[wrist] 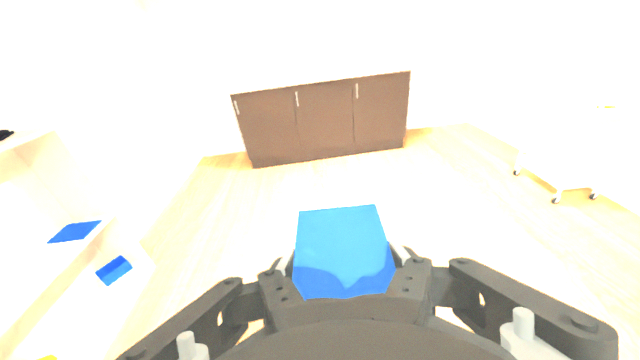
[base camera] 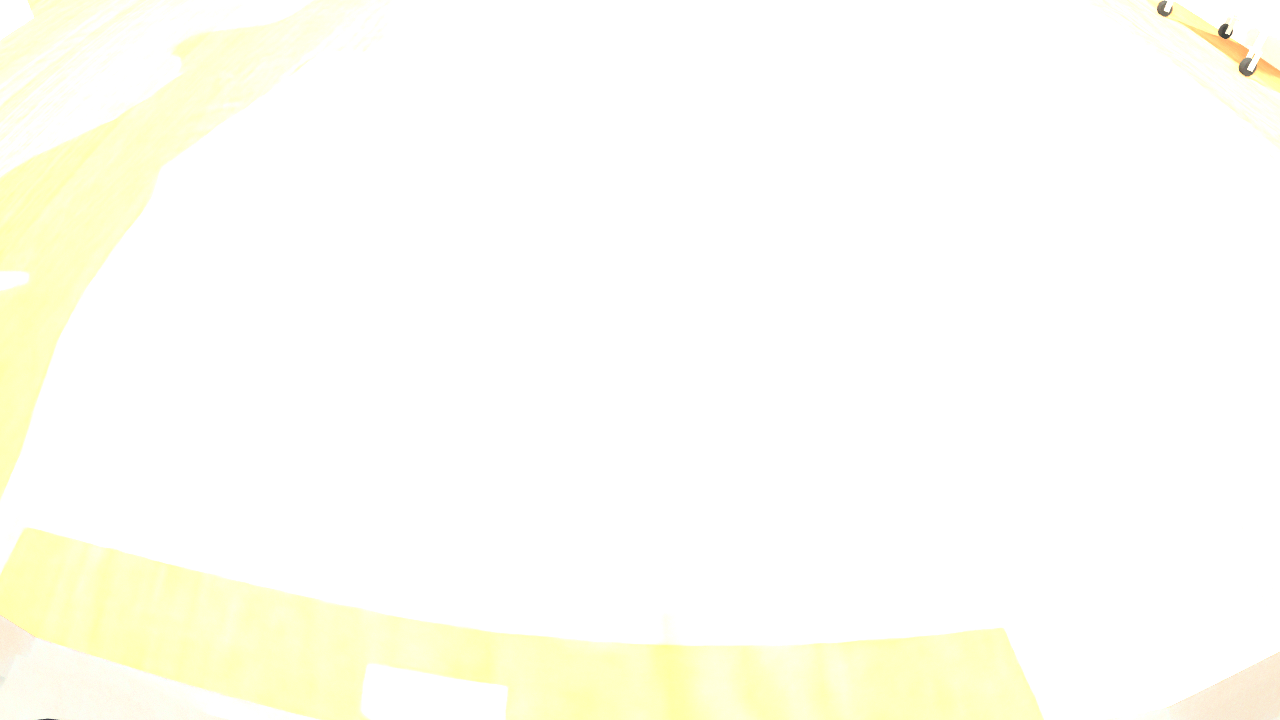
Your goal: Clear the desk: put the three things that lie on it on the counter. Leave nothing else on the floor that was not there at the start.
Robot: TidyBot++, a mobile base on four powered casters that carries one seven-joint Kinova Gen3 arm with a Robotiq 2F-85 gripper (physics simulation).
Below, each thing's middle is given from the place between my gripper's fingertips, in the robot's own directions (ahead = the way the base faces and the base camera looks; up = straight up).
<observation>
Right now my hand is 10 mm past the light blue block (wrist: 342, 252).
</observation>
